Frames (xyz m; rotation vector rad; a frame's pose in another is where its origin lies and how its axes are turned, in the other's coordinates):
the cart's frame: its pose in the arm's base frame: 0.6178 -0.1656 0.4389 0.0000 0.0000 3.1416
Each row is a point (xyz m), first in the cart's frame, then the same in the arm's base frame.
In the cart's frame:
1: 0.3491 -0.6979 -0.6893
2: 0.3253 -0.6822 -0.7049
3: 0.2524 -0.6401 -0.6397
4: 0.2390 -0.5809 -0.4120
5: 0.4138 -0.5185 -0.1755
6: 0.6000 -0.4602 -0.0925
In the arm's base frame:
1: 0.2687 0.5323 -0.2504
2: 0.2925 0.5166 -0.2660
3: 0.3654 0.4745 -0.2008
4: 0.3788 0.4153 0.0269
5: 0.2040 0.3529 0.2634
6: 0.0178 0.2946 0.3464

